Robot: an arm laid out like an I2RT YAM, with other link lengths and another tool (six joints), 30 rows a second.
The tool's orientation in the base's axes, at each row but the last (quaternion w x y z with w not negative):
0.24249, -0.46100, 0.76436, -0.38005
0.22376, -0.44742, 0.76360, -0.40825
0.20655, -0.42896, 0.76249, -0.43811
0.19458, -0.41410, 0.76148, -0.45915
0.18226, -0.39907, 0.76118, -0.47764
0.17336, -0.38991, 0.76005, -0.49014
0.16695, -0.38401, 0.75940, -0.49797
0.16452, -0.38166, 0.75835, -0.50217
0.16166, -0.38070, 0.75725, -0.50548
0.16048, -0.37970, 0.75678, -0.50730
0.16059, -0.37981, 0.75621, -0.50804
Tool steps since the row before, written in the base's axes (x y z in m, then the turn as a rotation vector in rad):
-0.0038, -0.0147, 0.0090, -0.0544, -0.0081, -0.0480
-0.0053, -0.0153, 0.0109, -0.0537, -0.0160, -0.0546
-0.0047, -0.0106, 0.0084, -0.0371, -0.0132, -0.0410
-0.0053, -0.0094, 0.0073, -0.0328, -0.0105, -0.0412
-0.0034, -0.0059, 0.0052, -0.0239, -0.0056, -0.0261
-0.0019, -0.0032, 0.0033, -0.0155, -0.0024, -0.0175
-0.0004, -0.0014, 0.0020, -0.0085, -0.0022, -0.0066
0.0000, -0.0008, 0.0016, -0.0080, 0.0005, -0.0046
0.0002, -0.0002, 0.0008, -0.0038, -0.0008, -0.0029
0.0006, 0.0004, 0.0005, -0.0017, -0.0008, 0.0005
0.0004, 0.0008, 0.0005, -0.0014, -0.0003, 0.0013
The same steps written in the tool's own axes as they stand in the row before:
0.0146, -0.0095, -0.0028, 0.0331, 0.0646, -0.0078
0.0162, -0.0104, -0.0034, 0.0394, 0.0676, -0.0003
0.0119, -0.0075, -0.0025, 0.0288, 0.0489, 0.0026
0.0113, -0.0061, -0.0022, 0.0241, 0.0478, 0.0042
0.0072, -0.0044, -0.0013, 0.0164, 0.0319, 0.0000
0.0040, -0.0028, -0.0008, 0.0096, 0.0214, -0.0005
0.0016, -0.0019, -0.0003, 0.0063, 0.0089, -0.0011
0.0008, -0.0016, -0.0002, 0.0042, 0.0075, -0.0033
0.0001, -0.0008, -0.0001, 0.0027, 0.0040, -0.0006
-0.0006, -0.0006, -0.0001, 0.0018, 0.0001, -0.0008
-0.0008, -0.0005, -0.0005, 0.0013, -0.0006, -0.0012

